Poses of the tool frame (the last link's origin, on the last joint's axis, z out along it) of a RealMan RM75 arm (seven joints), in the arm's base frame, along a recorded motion.
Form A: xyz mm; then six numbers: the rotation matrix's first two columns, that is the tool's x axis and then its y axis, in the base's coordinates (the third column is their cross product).
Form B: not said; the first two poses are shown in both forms.
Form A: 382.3, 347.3, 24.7, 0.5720, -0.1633, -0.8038, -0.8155, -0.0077, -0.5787
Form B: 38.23, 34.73, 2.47, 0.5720, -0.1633, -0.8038, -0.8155, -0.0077, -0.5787
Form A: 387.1, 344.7, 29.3, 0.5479, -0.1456, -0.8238, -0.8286, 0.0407, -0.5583
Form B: 38.71, 34.47, 2.93, 0.5479, -0.1456, -0.8238, -0.8286, 0.0407, -0.5583
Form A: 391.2, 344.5, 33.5, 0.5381, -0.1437, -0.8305, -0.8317, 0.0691, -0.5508
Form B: 39.12, 34.45, 3.35, 0.5381, -0.1437, -0.8305, -0.8317, 0.0691, -0.5508
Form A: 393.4, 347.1, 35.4, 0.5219, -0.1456, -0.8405, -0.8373, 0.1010, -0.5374
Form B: 39.34, 34.71, 3.54, 0.5219, -0.1456, -0.8405, -0.8373, 0.1010, -0.5374
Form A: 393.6, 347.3, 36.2, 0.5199, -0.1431, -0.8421, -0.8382, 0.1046, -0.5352
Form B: 39.36, 34.73, 3.62, 0.5199, -0.1431, -0.8421, -0.8382, 0.1046, -0.5352
